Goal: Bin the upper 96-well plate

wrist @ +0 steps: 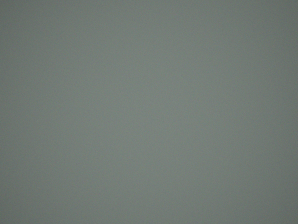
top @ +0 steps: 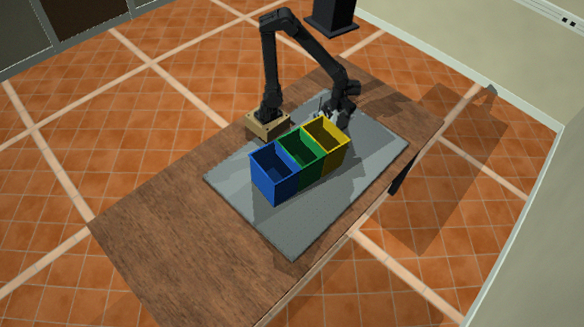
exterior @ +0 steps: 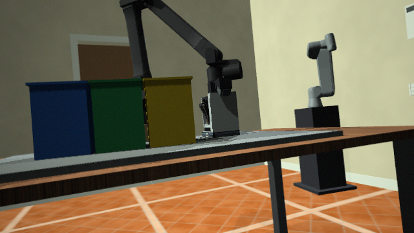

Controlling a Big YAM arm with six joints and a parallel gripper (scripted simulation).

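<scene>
Right now my hand is 1 cm above the white 96-well plate. Round my hand: yellow bin (20 cm to the right, 14 cm ahead, 4 cm above); blue bin (46 cm to the right, 14 cm ahead, 4 cm above); green bin (33 cm to the right, 14 cm ahead, 4 cm above).
</scene>
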